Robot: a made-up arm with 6 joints. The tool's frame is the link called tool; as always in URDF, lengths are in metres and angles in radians. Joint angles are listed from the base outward.
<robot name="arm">
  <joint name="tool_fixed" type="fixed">
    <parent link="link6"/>
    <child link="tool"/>
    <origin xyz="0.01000 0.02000 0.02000" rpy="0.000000 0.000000 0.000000"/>
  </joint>
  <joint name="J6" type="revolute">
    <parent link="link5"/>
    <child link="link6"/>
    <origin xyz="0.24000 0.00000 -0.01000" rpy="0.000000 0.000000 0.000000"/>
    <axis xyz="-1 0 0"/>
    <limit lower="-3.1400" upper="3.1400"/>
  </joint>
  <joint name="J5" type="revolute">
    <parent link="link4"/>
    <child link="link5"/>
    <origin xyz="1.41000 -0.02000 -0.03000" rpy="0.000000 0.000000 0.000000"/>
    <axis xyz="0 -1 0"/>
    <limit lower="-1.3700" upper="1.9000"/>
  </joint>
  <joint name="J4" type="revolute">
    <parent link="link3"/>
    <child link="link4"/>
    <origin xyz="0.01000 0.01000 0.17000" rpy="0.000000 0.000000 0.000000"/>
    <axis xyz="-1 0 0"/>
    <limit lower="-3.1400" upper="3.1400"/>
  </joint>
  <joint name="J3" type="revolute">
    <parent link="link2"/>
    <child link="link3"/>
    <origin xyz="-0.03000 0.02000 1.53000" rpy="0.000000 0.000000 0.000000"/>
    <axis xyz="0 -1 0"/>
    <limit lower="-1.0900" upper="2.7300"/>
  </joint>
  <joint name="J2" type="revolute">
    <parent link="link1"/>
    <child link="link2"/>
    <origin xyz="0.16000 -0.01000 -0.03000" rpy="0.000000 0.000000 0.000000"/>
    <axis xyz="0 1 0"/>
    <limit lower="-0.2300" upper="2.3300"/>
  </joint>
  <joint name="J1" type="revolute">
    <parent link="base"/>
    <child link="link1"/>
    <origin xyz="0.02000 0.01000 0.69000" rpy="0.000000 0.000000 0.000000"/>
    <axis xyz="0 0 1"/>
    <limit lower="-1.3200" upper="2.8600"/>
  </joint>
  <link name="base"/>
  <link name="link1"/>
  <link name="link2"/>
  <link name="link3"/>
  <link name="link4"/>
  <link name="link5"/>
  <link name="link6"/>
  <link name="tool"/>
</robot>
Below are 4 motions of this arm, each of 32 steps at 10 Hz.
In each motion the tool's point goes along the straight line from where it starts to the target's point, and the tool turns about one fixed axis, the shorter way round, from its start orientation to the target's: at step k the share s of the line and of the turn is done. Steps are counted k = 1, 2, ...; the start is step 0. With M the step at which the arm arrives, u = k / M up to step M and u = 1 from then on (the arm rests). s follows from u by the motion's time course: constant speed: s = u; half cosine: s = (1 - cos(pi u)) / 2; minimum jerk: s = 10 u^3 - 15 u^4 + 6 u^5.
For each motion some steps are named. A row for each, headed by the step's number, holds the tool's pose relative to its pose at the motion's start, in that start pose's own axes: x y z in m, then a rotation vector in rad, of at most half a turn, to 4 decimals.
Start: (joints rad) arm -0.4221 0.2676 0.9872 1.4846 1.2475 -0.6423
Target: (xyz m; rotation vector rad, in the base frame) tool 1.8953 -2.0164 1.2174 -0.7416 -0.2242 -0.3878
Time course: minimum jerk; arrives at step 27
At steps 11, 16, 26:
11: -0.5303 0.5713 -0.3950 0.1394 0.3501 -0.1743
16: -1.0752 1.1583 -0.8008 0.2825 0.7097 -0.3533
26: -1.6047 1.7288 -1.1952 0.4217 1.0593 -0.5274

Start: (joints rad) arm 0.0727 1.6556 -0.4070 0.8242 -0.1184 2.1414
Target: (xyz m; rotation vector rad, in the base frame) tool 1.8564 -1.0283 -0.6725 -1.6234 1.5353 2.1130
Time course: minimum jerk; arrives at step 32
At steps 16, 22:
16: -0.2759 0.5283 -0.3387 0.4239 0.1161 0.1562
22: -0.4525 0.8664 -0.5554 0.6953 0.1904 0.2562

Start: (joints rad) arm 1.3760 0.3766 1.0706 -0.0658 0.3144 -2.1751
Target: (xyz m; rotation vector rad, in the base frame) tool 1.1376 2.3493 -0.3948 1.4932 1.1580 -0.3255
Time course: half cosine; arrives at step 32
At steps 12, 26, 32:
12: -0.8533 -0.4910 0.6495 -0.0646 -0.4709 -0.3545
26: -2.5317 -1.4567 1.9270 -0.1918 -1.3971 -1.0518
32: -2.7647 -1.5908 2.1043 -0.2094 -1.5257 -1.1486

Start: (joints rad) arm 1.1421 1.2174 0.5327 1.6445 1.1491 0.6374
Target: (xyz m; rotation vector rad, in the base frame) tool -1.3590 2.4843 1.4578 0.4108 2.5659 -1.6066
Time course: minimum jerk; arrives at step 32
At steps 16, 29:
16: 0.6086 -0.7868 0.8537 -0.2934 -0.2427 -0.1118
29: 1.2084 -1.5625 1.6952 -0.5825 -0.4820 -0.2219

